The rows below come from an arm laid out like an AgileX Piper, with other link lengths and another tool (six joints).
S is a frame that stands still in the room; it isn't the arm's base.
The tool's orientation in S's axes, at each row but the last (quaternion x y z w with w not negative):
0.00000, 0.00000, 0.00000, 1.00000
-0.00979, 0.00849, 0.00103, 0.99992
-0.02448, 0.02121, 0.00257, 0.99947
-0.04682, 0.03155, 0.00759, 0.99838
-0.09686, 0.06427, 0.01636, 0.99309
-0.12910, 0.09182, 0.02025, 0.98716
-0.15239, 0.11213, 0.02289, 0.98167
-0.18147, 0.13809, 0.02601, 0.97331
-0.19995, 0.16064, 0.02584, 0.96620
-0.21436, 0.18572, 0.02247, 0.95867
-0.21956, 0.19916, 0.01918, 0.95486
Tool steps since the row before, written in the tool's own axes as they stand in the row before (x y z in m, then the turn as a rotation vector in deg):
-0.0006, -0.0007, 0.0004, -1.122, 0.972, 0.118
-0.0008, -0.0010, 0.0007, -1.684, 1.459, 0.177
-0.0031, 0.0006, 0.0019, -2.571, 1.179, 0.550
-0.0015, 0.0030, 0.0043, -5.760, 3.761, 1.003
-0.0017, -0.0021, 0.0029, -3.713, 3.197, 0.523
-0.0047, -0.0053, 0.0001, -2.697, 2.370, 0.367
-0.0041, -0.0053, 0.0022, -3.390, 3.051, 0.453
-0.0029, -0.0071, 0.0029, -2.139, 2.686, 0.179
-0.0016, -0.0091, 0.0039, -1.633, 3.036, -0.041
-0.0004, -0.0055, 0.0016, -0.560, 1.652, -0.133
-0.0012, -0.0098, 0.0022, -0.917, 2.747, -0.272
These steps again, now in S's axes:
-0.0006, -0.0007, 0.0004, -1.122, 0.972, 0.118
-0.0008, -0.0010, 0.0007, -1.684, 1.459, 0.177
-0.0030, 0.0007, 0.0020, -2.553, 1.194, 0.601
-0.0013, 0.0034, 0.0041, -5.754, 3.768, 1.014
-0.0012, -0.0015, 0.0034, -3.759, 3.163, 0.386
-0.0043, -0.0052, 0.0023, -2.736, 2.340, 0.256
-0.0031, -0.0044, 0.0045, -3.446, 3.007, 0.293
-0.0013, -0.0056, 0.0059, -2.279, 2.569, -0.174
0.0007, -0.0068, 0.0073, -1.905, 2.796, -0.660
0.0009, -0.0043, 0.0037, -0.770, 1.463, -0.572
0.0009, -0.0078, 0.0063, -1.286, 2.411, -0.999

